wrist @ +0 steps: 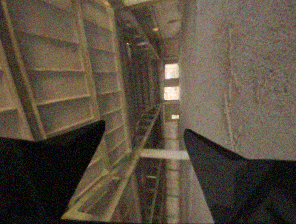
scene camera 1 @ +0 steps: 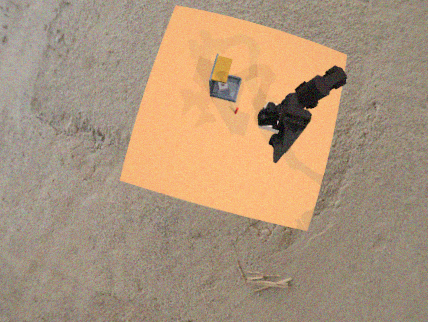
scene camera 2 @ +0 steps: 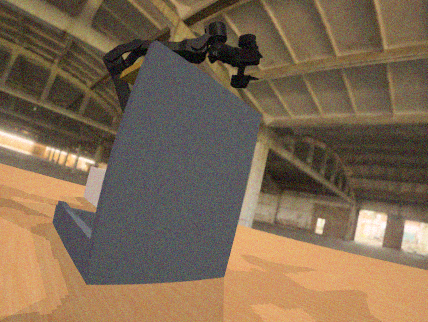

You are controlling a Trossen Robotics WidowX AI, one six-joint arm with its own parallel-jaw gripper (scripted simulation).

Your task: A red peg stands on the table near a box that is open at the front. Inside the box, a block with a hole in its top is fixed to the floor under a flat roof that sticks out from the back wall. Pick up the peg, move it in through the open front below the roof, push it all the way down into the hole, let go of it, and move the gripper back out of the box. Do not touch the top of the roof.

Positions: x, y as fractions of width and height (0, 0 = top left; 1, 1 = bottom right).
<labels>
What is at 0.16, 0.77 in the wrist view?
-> The gripper.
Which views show the gripper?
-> The wrist view, scene camera 1 and scene camera 2: all of them.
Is the gripper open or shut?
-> Open.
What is the gripper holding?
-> Nothing.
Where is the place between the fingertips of the gripper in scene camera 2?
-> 0.61, 0.21
</labels>
